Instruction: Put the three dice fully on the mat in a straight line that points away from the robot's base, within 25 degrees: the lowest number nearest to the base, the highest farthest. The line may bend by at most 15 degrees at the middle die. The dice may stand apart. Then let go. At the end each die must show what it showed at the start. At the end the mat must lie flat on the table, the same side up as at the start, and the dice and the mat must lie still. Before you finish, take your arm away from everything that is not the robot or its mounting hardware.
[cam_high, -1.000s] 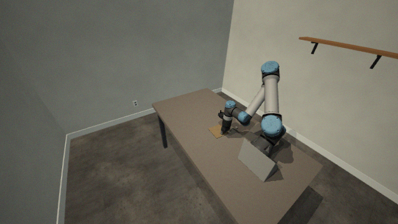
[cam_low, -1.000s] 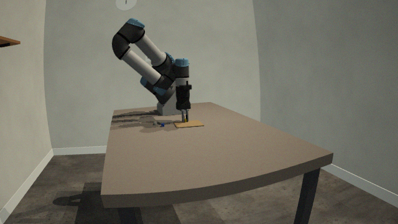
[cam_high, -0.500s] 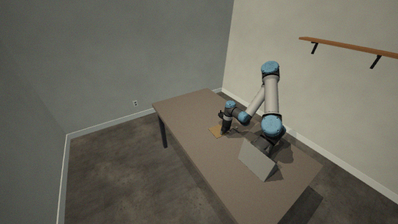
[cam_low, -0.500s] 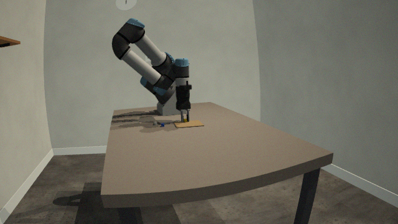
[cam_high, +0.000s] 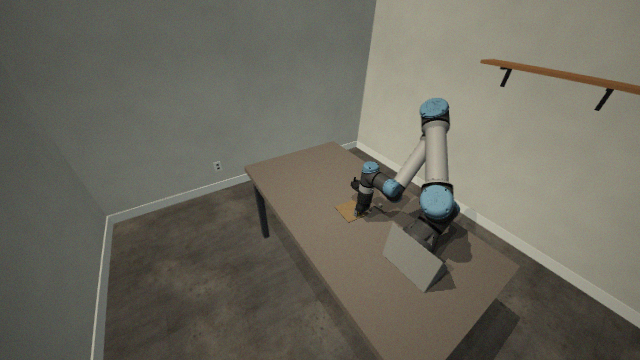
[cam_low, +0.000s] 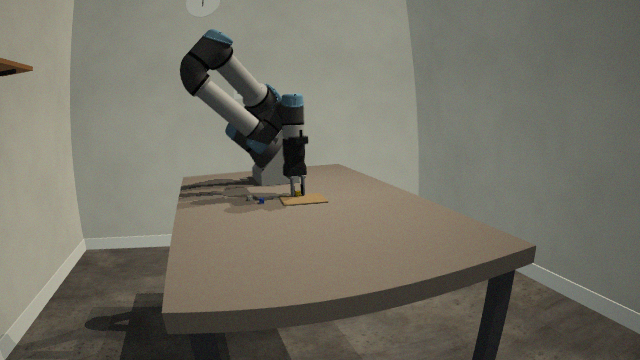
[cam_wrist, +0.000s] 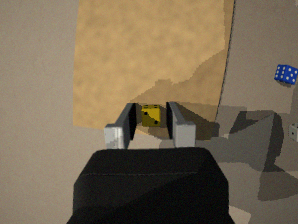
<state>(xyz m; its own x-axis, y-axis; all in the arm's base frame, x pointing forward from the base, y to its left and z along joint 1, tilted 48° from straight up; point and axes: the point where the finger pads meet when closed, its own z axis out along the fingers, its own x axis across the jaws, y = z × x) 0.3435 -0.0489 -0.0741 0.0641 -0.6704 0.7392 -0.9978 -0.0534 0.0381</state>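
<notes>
Now: hand 10 mm above the yellow die. The rest, counted from my hand: tan mat (50 mm ahead, 20 mm below); then white die (170 mm to the right, 20 mm below, 20 mm behind); then blue die (130 mm to the right, 50 mm ahead, 20 mm below).
</notes>
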